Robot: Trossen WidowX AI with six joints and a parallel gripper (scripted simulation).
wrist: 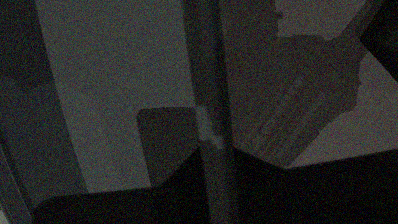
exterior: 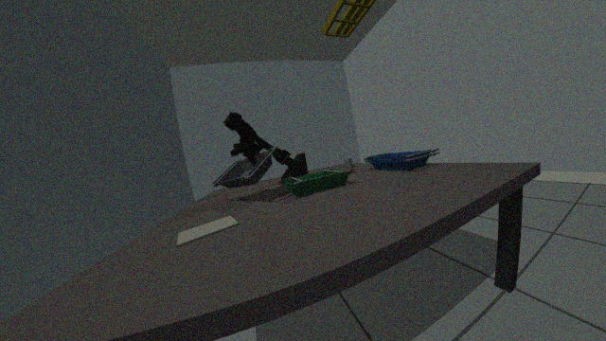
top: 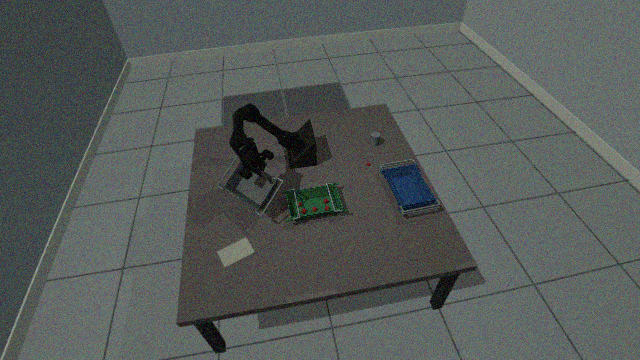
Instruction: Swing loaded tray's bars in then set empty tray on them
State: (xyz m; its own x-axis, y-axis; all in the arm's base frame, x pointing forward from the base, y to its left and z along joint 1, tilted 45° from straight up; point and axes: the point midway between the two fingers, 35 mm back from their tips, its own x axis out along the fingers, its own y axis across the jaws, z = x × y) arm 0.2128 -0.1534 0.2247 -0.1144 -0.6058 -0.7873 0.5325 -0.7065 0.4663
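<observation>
The grey tray lies 70 mm to the right of my gripper tip and 40 mm ahead of it. Round my gripper tip: red block (610 mm to the left, 140 mm below, 40 mm behind); pale flat card (310 mm ahead, 190 mm to the right, 140 mm below).
</observation>
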